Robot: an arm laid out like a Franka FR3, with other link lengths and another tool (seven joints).
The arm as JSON. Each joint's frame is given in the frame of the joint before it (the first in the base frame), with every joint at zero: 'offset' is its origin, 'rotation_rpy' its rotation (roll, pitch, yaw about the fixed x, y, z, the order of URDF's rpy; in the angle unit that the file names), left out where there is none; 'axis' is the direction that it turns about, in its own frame. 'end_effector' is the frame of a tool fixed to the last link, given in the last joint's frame.
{
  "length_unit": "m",
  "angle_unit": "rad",
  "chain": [
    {
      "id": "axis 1",
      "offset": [
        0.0,
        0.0,
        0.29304
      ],
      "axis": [
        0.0,
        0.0,
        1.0
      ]
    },
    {
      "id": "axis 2",
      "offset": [
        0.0,
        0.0,
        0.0
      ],
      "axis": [
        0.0,
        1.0,
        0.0
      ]
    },
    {
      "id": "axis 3",
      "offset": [
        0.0,
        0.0,
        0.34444
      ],
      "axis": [
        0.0,
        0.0,
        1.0
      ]
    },
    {
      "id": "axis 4",
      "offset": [
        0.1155,
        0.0,
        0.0
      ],
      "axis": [
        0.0,
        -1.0,
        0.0
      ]
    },
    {
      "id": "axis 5",
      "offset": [
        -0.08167,
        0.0,
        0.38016
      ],
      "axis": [
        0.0,
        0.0,
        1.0
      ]
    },
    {
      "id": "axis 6",
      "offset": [
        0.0,
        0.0,
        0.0
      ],
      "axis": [
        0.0,
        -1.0,
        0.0
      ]
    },
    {
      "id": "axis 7",
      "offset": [
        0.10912,
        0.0,
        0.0
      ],
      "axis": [
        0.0,
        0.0,
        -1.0
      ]
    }
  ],
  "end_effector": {
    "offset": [
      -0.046,
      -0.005,
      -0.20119
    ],
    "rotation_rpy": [
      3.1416,
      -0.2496,
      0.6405
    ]
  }
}
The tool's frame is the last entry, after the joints.
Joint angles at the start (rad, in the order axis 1, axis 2, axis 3, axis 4, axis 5, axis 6, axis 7):
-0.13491 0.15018 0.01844 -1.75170 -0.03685 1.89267 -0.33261
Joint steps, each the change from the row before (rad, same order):
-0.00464 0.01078 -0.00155 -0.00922 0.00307 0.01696 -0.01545
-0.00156 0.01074 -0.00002 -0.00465 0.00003 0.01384 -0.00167
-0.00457 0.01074 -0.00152 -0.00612 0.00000 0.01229 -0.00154
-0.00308 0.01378 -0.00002 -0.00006 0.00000 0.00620 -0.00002
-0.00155 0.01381 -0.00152 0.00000 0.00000 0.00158 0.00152
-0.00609 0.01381 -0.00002 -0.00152 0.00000 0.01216 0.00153
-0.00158 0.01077 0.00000 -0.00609 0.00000 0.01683 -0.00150
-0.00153 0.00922 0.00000 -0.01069 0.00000 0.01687 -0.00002
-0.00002 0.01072 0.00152 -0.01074 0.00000 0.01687 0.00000
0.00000 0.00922 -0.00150 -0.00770 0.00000 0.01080 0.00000
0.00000 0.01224 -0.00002 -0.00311 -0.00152 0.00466 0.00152
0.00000 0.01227 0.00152 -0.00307 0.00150 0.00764 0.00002
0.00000 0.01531 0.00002 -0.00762 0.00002 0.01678 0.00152
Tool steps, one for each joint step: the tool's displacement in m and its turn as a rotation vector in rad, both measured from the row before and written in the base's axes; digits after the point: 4 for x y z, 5 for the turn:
0.0015 -0.0041 -0.0098 0.00360 0.00312 0.00879
0.0021 -0.0013 -0.0079 0.00058 0.00154 0.00049
0.0008 -0.0039 -0.0086 0.00067 0.00458 -0.00416
0.0015 -0.0021 -0.0082 0.00129 0.00754 -0.00290
0.0005 -0.0019 -0.0085 0.00151 0.01210 -0.00451
0.0017 -0.0040 -0.0086 0.00072 0.00306 -0.00729
0.0017 -0.0012 -0.0085 0.00045 0.00001 0.00040
0.0002 -0.0009 -0.0095 0.00081 0.00296 -0.00102
0.0004 0.0010 -0.0105 0.00144 0.00443 0.00194
-0.0004 -0.0008 -0.0085 0.00081 0.00608 -0.00114
-0.0003 -0.0001 -0.0088 0.00038 0.01071 -0.00066
0.0004 0.0012 -0.0087 0.00312 0.00732 0.00090
0.0004 0.0001 -0.0120 0.00130 0.00599 -0.00106

